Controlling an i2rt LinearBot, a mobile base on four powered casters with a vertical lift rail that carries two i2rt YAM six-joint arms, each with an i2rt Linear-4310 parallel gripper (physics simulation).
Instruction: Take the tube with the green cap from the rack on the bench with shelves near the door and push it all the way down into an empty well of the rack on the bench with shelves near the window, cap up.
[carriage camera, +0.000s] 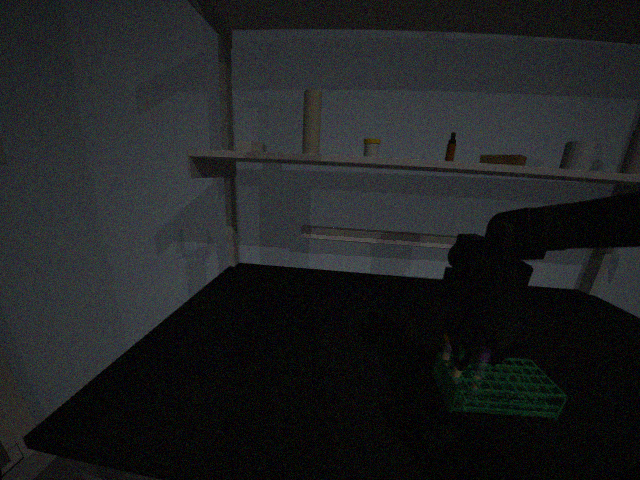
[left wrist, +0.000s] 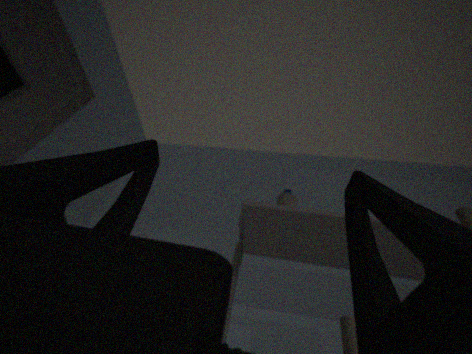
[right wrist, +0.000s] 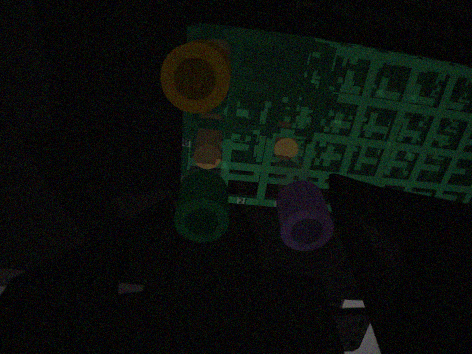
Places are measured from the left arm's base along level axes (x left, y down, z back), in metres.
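Pixels of known places: left gripper, fingertip midpoint: (left wrist: 251, 165); right gripper, fingertip midpoint: (carriage camera: 474, 365) (right wrist: 250, 198).
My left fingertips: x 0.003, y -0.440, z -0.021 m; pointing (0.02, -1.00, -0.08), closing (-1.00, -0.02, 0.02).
Observation:
For each thing: its top centre in the pictures, then the offset to it from my left fingertips. Level surfaces: height alone.
- green wire-like rack, top centre: (right wrist: 371, 143) (carriage camera: 497, 372) dy +0.377, dx -0.715, dz -0.230 m
- tube with the green cap, top centre: (right wrist: 196, 219) dy +0.315, dx -0.630, dz -0.226 m
- tube with a purple cap, top centre: (right wrist: 314, 229) (carriage camera: 486, 349) dy +0.315, dx -0.671, dz -0.223 m
- tube with an orange cap, top centre: (right wrist: 198, 85) (carriage camera: 452, 331) dy +0.315, dx -0.632, dz -0.271 m
- shelf, surface height: dy -0.007 m
- bench, surface height: dy +0.434 m
A green wire-like rack (carriage camera: 506, 414) (right wrist: 280, 60) stands on a black bench. The tube with the green cap (right wrist: 201, 220) stands in it at the lower left corner in the right wrist view. Beside it, to the right, is a tube with a purple cap (carriage camera: 484, 355) (right wrist: 306, 227). My right gripper (carriage camera: 467, 356) (right wrist: 250, 198) points down over this end of the rack. It is partly open and holds nothing; the green cap lies between its dark fingers, which are hard to make out. My left gripper (left wrist: 251, 165) is wide open and empty, away from the rack. A second rack does not show.
A tube with an orange cap (carriage camera: 446, 341) (right wrist: 195, 77) stands at the rack's upper left corner in the right wrist view. Two tan round tops (right wrist: 207, 156) (right wrist: 286, 148) show in nearby wells. A shelf (carriage camera: 341, 161) with bottles and jars runs above the bench (carriage camera: 232, 361). The light is very dim.

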